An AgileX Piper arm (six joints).
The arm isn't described. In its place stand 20 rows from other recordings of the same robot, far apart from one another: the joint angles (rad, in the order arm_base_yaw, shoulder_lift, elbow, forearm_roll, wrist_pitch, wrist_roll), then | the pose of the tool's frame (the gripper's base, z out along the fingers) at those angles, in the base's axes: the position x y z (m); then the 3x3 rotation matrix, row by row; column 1 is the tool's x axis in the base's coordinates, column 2 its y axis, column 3 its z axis.
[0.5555 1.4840 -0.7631 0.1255 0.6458 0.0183] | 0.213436 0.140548 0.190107; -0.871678 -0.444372 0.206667; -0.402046 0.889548 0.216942; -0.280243 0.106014 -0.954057
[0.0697 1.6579 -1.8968 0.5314 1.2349 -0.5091] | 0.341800 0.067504 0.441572; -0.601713 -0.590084 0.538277; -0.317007 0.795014 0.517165; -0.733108 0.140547 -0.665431
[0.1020 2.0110 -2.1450 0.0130 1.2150 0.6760] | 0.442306 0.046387 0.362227; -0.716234 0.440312 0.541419; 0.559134 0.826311 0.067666; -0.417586 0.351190 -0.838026
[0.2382 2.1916 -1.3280 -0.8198 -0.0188 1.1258] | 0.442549 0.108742 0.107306; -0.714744 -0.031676 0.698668; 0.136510 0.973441 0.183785; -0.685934 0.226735 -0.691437
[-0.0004 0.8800 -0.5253 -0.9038 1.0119 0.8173] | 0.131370 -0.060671 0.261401; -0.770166 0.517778 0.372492; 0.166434 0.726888 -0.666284; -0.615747 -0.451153 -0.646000
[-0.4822 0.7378 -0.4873 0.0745 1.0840 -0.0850] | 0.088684 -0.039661 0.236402; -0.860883 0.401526 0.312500; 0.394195 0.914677 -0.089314; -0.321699 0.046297 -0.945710
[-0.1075 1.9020 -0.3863 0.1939 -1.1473 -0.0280] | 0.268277 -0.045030 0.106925; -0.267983 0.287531 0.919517; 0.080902 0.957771 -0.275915; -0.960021 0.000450 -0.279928
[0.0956 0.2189 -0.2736 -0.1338 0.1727 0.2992] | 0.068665 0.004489 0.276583; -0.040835 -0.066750 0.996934; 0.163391 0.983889 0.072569; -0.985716 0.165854 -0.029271
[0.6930 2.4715 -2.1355 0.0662 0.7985 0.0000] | 0.412138 0.347841 0.149011; -0.695499 -0.624917 0.354626; -0.517538 0.778054 0.356071; -0.498433 0.064115 -0.864554
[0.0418 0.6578 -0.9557 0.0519 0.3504 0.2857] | 0.115021 0.006433 0.443979; 0.013604 -0.067784 0.997607; 0.329055 0.942431 0.059548; -0.944213 0.327458 0.035125
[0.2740 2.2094 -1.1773 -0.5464 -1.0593 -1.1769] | 0.417333 0.160130 0.140012; 0.677773 -0.027941 0.734740; -0.730438 0.088797 0.677181; -0.084164 -0.995658 0.039775
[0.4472 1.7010 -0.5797 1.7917 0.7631 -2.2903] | 0.214681 0.171023 0.144271; -0.309845 -0.937414 0.158904; -0.481202 0.298754 0.824130; -0.820024 0.178888 -0.543653
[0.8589 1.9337 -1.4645 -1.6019 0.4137 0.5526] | 0.324899 0.320578 0.270222; 0.272867 -0.426578 0.862308; -0.901174 0.200447 0.384326; -0.336792 -0.881959 -0.329726
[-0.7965 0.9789 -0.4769 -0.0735 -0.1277 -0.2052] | 0.140516 -0.142454 0.272176; -0.385145 0.626966 0.677183; 0.001179 0.734125 -0.679014; -0.922855 -0.260720 -0.283483
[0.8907 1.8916 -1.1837 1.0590 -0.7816 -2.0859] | 0.303341 0.286170 0.238836; 0.176006 -0.185275 0.966796; -0.944880 0.243654 0.218709; -0.276085 -0.952001 -0.132178
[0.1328 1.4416 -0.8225 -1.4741 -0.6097 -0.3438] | 0.286543 0.090604 0.266297; 0.697765 -0.295221 0.652663; -0.714683 -0.225221 0.662196; -0.048501 -0.928504 -0.368140
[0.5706 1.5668 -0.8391 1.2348 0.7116 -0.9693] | 0.218150 0.206677 0.216440; -0.783586 -0.617358 0.069723; -0.345187 0.525921 0.777337; -0.516564 0.585044 -0.625208
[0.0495 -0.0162 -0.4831 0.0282 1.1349 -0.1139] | -0.008779 0.001894 0.266712; -0.510592 -0.123880 0.850852; -0.127200 0.989561 0.067743; -0.850362 -0.073640 -0.521019
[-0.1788 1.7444 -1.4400 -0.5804 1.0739 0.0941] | 0.350747 -0.107967 0.287248; -0.968387 0.123981 0.216462; -0.009598 0.848584 -0.528974; -0.249268 -0.514329 -0.820567
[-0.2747 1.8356 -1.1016 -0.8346 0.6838 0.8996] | 0.332600 -0.137995 0.178570; -0.780413 0.584385 0.222374; 0.395072 0.736523 -0.549046; -0.484638 -0.340628 -0.805666
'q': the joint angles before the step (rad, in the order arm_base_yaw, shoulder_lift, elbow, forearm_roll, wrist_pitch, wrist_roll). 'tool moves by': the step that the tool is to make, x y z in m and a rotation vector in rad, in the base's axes. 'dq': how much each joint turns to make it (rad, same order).
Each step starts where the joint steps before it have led.
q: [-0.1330, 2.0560, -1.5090, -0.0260, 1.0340, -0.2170]
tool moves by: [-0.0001, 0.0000, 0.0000, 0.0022, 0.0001, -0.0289]
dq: [0.0000, 0.0000, 0.0000, 0.0000, 0.0011, 0.0290]
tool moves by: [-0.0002, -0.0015, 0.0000, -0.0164, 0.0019, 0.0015]
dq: [-0.0001, 0.0000, 0.0003, -0.0190, -0.0003, 0.0069]
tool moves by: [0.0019, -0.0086, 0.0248, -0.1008, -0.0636, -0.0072]
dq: [0.0001, -0.0411, -0.0292, -0.1069, -0.0018, 0.0521]
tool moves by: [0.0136, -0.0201, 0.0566, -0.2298, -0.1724, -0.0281]
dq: [0.0000, -0.0401, -0.1300, -0.2430, -0.0069, 0.1089]
